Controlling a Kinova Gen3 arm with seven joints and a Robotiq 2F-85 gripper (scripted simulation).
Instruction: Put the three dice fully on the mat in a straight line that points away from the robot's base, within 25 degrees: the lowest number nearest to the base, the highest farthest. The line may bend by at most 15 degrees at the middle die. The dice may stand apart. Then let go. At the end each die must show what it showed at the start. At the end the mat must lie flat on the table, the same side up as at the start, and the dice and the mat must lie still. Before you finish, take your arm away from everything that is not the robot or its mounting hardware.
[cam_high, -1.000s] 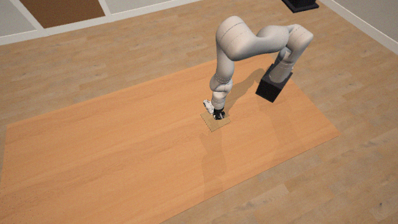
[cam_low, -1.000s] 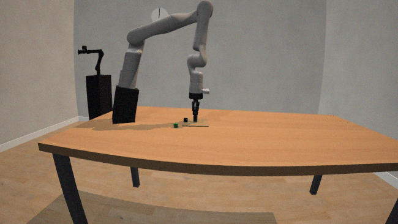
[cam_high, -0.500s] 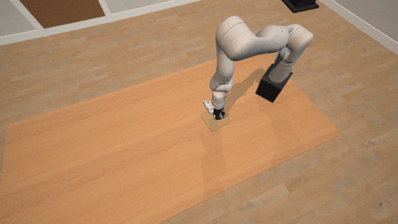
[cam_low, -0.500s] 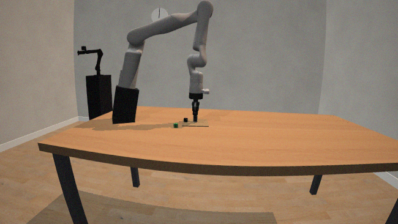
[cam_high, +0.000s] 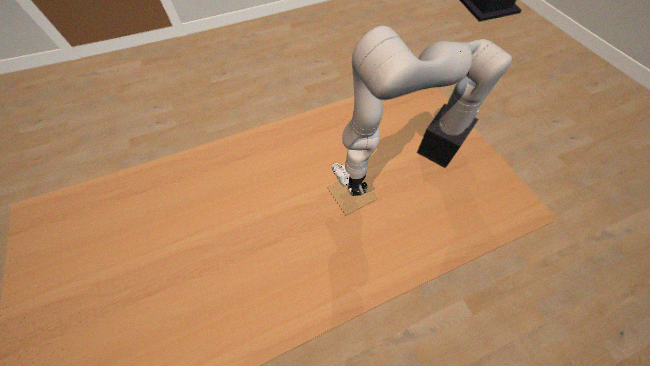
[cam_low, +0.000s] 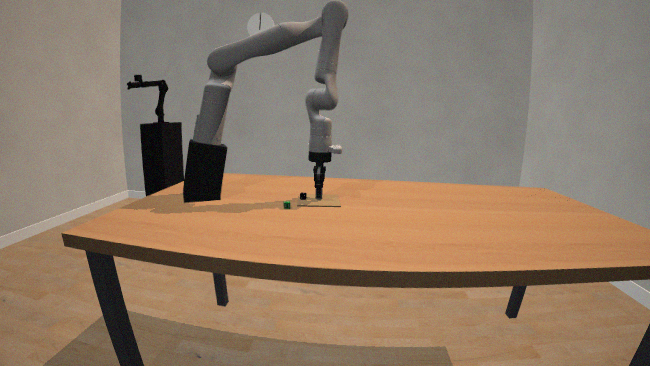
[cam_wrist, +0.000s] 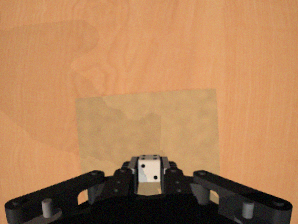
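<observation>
Right now my hand is 10 mm above the white die. Round my hand: black die: 50 mm behind, 10 mm to the right, 10 mm below; tan mat: 30 mm below; green die: 70 mm behind, 110 mm to the right, 20 mm below.
</observation>
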